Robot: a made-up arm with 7 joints.
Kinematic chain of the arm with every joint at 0, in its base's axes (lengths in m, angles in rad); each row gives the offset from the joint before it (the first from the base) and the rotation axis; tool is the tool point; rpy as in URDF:
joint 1: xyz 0 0 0.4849 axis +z
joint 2: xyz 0 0 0 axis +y
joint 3: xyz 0 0 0.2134 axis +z
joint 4: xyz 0.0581 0 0 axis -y
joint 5: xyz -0.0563 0 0.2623 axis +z
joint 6: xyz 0 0 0 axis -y
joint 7: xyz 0.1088 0 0 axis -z
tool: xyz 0 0 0 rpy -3.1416 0 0
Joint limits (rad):
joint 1: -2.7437..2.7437
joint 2: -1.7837..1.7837
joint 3: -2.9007..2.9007
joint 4: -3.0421..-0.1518
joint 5: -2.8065..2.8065
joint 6: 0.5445..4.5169
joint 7: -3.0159..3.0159
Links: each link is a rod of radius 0.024 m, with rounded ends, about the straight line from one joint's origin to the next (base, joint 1, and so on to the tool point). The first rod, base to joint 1, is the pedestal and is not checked.
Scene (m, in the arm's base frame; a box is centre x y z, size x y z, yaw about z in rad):
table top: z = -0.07
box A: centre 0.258 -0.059 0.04 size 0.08 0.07 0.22 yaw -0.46
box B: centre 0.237 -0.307 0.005 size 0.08 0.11 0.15 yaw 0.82
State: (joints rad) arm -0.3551 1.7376 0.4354 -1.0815 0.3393 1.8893 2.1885
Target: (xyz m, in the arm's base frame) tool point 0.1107 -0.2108 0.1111
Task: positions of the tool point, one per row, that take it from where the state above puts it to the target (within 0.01 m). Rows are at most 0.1 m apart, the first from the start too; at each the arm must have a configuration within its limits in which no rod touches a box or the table.
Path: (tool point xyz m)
1: 0.4168 -0.0121 0.1304
2: 0.3933 -0.0191 0.1614
3: 0.3579 -0.0331 0.1938
4: 0.3121 -0.0485 0.2277
5: 0.2580 -0.0590 0.2617
6: 0.2311 -0.1173 0.2065
7: 0.1800 -0.1698 0.1544
8: 0.1107 -0.2108 0.1111

